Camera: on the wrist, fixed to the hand. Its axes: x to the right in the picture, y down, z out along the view.
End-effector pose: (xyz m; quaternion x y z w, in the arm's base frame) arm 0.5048 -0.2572 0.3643 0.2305 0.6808 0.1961 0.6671
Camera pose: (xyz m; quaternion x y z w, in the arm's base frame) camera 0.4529 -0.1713 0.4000 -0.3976 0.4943 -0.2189 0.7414
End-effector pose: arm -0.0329 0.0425 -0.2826 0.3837 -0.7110 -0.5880 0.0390
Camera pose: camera -0.0626 -0.0139 -0.1972 -0.6538 0.1297 0.6277 0.4021
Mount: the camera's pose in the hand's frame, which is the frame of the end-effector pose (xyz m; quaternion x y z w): 0.0204 0.0880 -0.0565 -0.1902 -0.1474 -0.6760 0.6965
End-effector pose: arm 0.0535 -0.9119 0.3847 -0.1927 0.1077 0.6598 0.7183
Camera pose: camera -0.0258 -0.9122 0.3135 -0.2464 -0.2866 0.0229 0.9255
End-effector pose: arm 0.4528 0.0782 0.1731 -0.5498 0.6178 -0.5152 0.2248
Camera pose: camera 0.3597 0.0697 0.1220 0.9193 -0.1235 0.3123 0.2052
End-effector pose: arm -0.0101 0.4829 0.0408 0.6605 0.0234 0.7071 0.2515
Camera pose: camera -0.0921 0.4309 0.0846 0.5006 0.2912 0.2296 0.7822
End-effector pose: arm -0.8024 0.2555 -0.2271 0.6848 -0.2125 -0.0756 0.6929
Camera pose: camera -0.7780 0.3037 -0.1353 0.4777 0.2272 -0.6624 0.5304
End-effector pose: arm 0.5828 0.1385 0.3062 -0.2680 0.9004 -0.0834 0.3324
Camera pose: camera 0.4959 0.2001 0.3092 -0.8709 0.4128 -0.0720 0.2569
